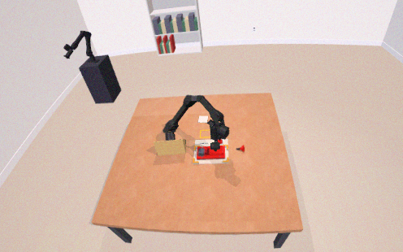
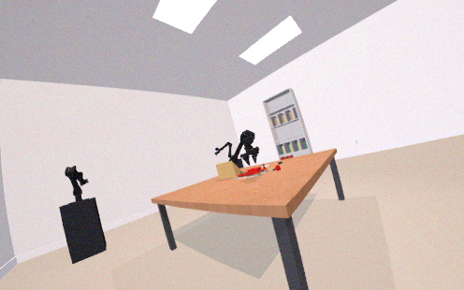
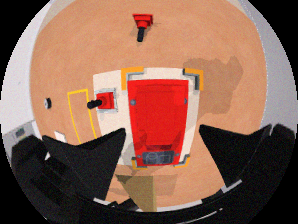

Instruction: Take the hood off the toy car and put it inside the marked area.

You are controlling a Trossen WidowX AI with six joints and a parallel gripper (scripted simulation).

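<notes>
My gripper tip is now 4 cm above the red hood. The rest, counted from my gripper tip: white wheel 40 cm to the left, 8 cm below, 2 cm ahead.
</notes>
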